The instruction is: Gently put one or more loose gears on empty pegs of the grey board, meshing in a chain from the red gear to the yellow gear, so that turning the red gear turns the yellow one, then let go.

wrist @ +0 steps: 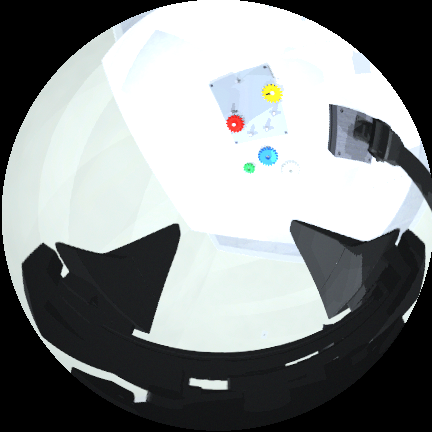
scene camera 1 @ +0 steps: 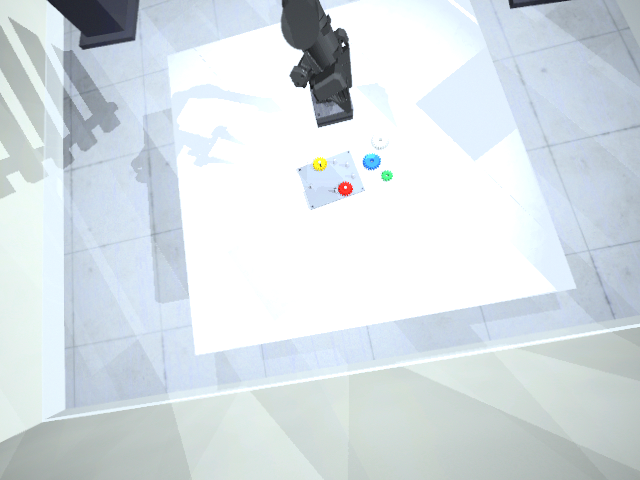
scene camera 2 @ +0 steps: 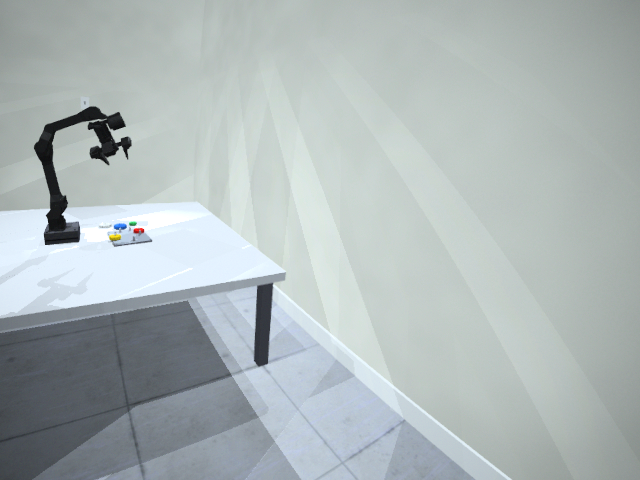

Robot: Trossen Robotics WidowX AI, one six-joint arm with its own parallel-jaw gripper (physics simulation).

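Places are measured from the arm's base along level axes (x ahead, y left, z up), in millimetres.
Where they show: gripper, between the fingertips: (wrist: pixel 236 227) (scene camera 1: pixel 350 99) (scene camera 2: pixel 118 162); arm's base, origin of its link: (wrist: pixel 363 129) (scene camera 2: pixel 57 229).
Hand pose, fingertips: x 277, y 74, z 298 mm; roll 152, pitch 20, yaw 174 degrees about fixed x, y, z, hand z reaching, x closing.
Each offset is from my fingertips to the centre of the thing. "spot": to the spot under its first point. Level surfaces: height alone.
The grey board {32 mm ahead, 71 mm right, 339 mm down} (scene camera 1: pixel 323 180) (scene camera 2: pixel 129 241) (wrist: pixel 250 95) lies on the table and bears several bare pegs. The red gear {spot: 87 mm ahead, 17 mm right, 325 mm down} (scene camera 1: pixel 345 188) (scene camera 2: pixel 139 230) (wrist: pixel 235 123) and the yellow gear {spot: 16 mm back, 103 mm right, 329 mm down} (scene camera 1: pixel 320 164) (scene camera 2: pixel 114 237) (wrist: pixel 272 93) sit on it, apart from each other. Beside the board lie three loose gears: a large blue gear {16 mm back, 86 mm left, 346 mm down} (scene camera 1: pixel 371 161) (scene camera 2: pixel 119 226) (wrist: pixel 268 156), a small green gear {44 mm ahead, 137 mm left, 346 mm down} (scene camera 1: pixel 387 175) (scene camera 2: pixel 132 223) (wrist: pixel 249 168) and a white gear {96 mm back, 124 mm left, 346 mm down} (scene camera 1: pixel 379 142) (scene camera 2: pixel 104 225) (wrist: pixel 290 168). My gripper (scene camera 2: pixel 117 161) (wrist: pixel 236 227) is open and empty, high above the table. Its fingertips are hidden in scene camera 1.
The arm's base (scene camera 1: pixel 334 114) (scene camera 2: pixel 62 233) (wrist: pixel 346 132) stands on the white table {354 mm down} (scene camera 1: pixel 361 268) (scene camera 2: pixel 206 248), close to the board's yellow-gear side. The white and blue gears lie between the base side and the green gear. A wall rises beyond the table's edge.
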